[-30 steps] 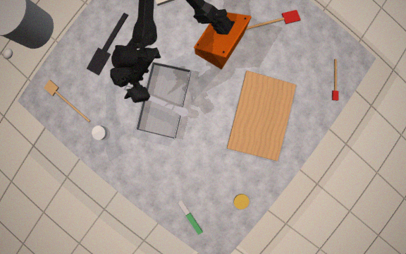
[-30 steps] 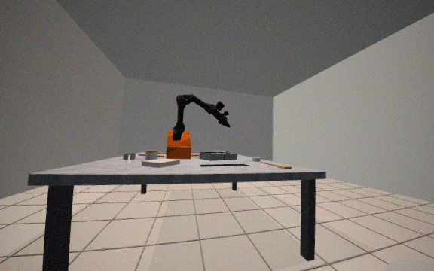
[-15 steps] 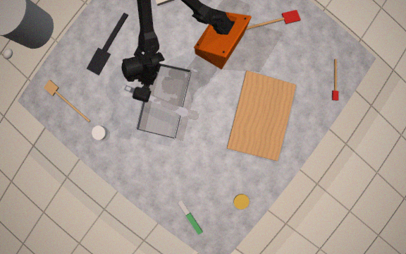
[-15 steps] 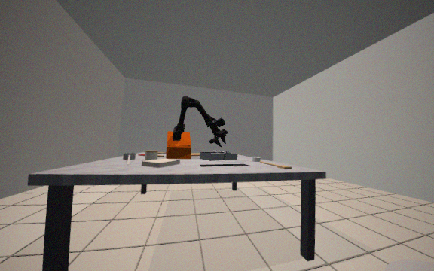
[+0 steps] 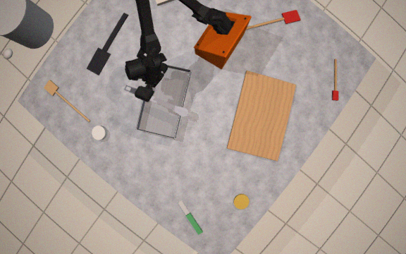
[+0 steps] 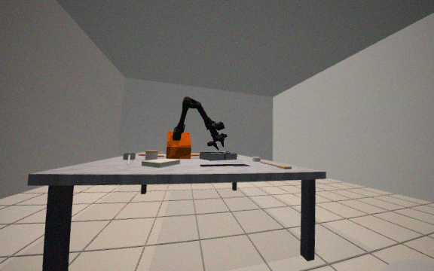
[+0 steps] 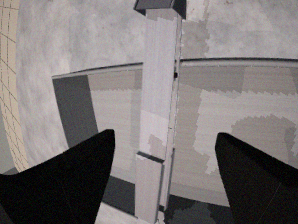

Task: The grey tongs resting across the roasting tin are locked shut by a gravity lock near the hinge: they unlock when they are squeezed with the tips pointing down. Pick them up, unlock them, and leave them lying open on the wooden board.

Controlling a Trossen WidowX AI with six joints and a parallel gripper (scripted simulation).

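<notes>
The roasting tin is 60 mm to the left of my gripper tip and 70 mm below it. Round my gripper tip: black spatula 90 mm behind, 320 mm to the right, 100 mm below; wooden board 140 mm behind, 470 mm to the left, 90 mm below; white disc 270 mm ahead, 140 mm to the right, 80 mm below.
</notes>
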